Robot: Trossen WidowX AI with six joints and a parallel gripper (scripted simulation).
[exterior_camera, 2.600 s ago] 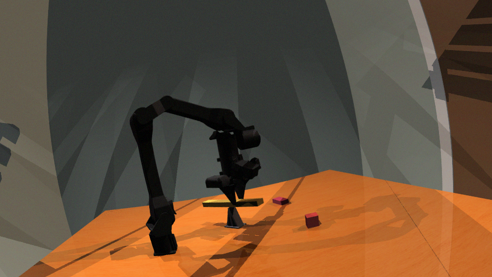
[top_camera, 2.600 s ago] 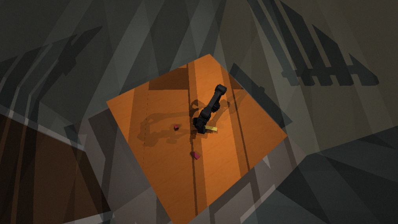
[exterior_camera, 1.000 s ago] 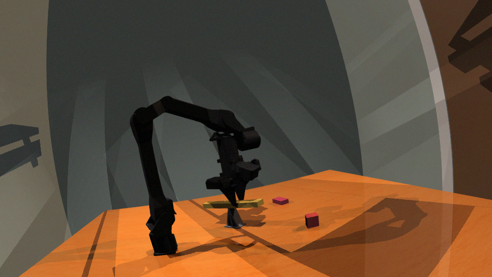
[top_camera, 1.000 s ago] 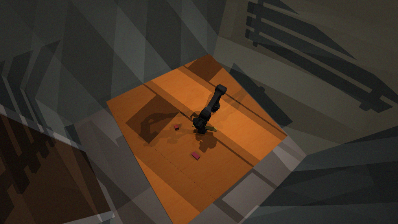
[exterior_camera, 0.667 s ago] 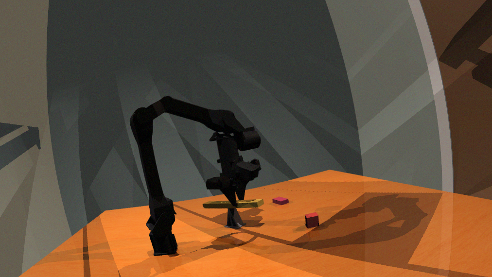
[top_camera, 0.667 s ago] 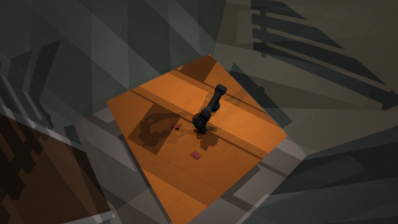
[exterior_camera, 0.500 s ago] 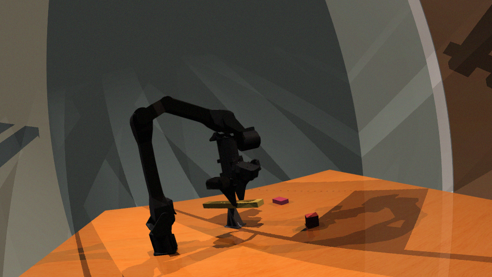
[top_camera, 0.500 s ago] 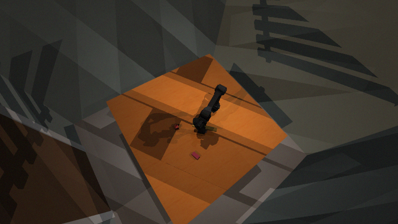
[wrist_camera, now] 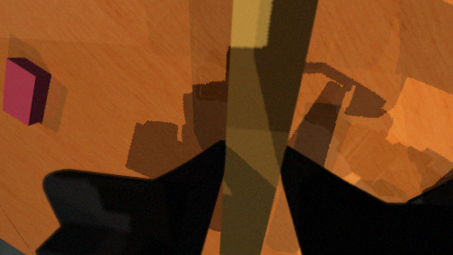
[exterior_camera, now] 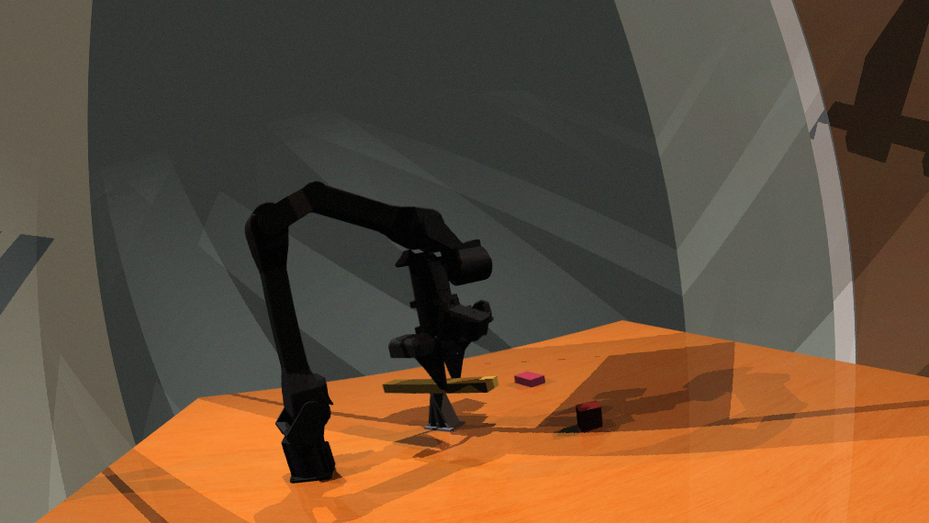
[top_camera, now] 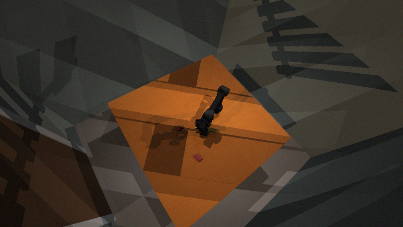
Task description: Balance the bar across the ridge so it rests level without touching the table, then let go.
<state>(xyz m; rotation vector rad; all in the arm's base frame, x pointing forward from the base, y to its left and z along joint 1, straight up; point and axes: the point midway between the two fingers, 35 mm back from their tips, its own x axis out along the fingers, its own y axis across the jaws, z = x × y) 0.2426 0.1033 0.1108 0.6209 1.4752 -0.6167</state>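
The yellow bar is 2 cm to the left of my gripper tip and 2 cm behind it. From my gripper tip the other things lie so: flat pink block: 18 cm ahead, 17 cm to the left, 7 cm below; red cube: 18 cm ahead, 14 cm to the right, 6 cm below.
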